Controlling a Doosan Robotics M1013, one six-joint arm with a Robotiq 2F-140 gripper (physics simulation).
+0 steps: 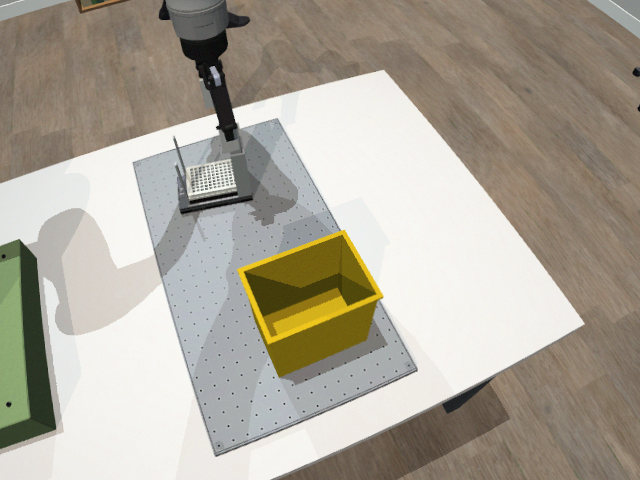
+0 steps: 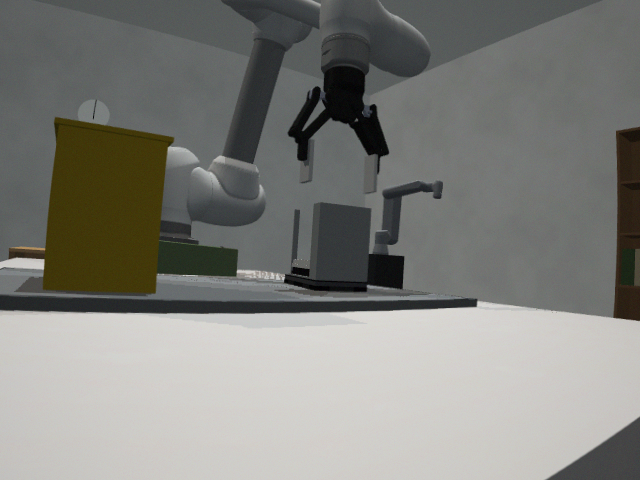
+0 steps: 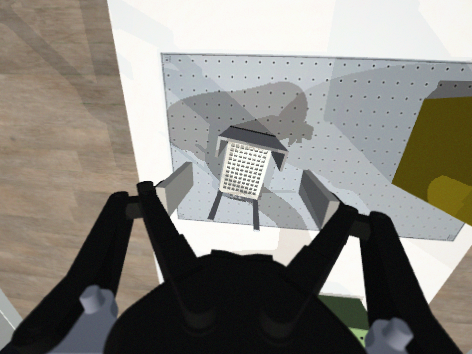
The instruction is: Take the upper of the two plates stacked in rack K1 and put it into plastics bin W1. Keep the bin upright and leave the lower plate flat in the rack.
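Places are measured from the arm's base along level axes (x ahead, y left, z up), in metres.
Pixels of known places: gripper, between the fingertips: (image 2: pixel 339 187) (image 3: pixel 245 177); arm's base, origin of its link: (image 2: pixel 162 242).
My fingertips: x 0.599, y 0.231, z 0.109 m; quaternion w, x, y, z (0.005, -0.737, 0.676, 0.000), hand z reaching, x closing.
Observation:
For each thing: its top centre in the pictures, then the offset to it from my fingertips. Level surfaces: height alone.
- Rack K1, centre of its top: (image 3: pixel 240 195) (image 2: pixel 327 209) (image 1: pixel 202 144) dy +0.002, dx -0.043, dz -0.035 m
- white perforated plate, centre of its top: (image 3: pixel 244 168) (image 1: pixel 215 175) dy +0.001, dx -0.033, dz -0.130 m
- Plastics bin W1, centre of its top: (image 2: pixel 109 144) (image 1: pixel 309 282) dy -0.374, dx +0.060, dz +0.003 m
- white table, height of its surface: dz -0.190 m
Rack K1 (image 1: pixel 242 175) (image 2: pixel 341 242) (image 3: pixel 254 138) is dark grey, with a tall wall on one side and two thin posts opposite. A white perforated plate (image 1: pixel 210 178) (image 3: pixel 245 170) lies flat in it. A dark layer shows below this plate; I cannot tell the lower plate apart from the rack base. Plastics bin W1 (image 1: pixel 325 335) (image 2: pixel 105 211) (image 3: pixel 440 140) is a deep yellow box, upright and open at the top; its visible floor is bare. My gripper (image 2: pixel 338 178) (image 3: pixel 245 177) is wide open and empty, fingers pointing down, above the rack and apart from it.
Rack and bin stand on a grey perforated board (image 1: pixel 206 361) (image 2: pixel 232 305) (image 3: pixel 360 110) on a white table (image 1: pixel 439 232) (image 2: pixel 258 392). A green box (image 1: pixel 43 403) (image 2: pixel 199 259) (image 3: pixel 345 310) stands beside the board. Another robot arm (image 2: pixel 392 217) and a brown shelf (image 2: pixel 620 222) are in the background.

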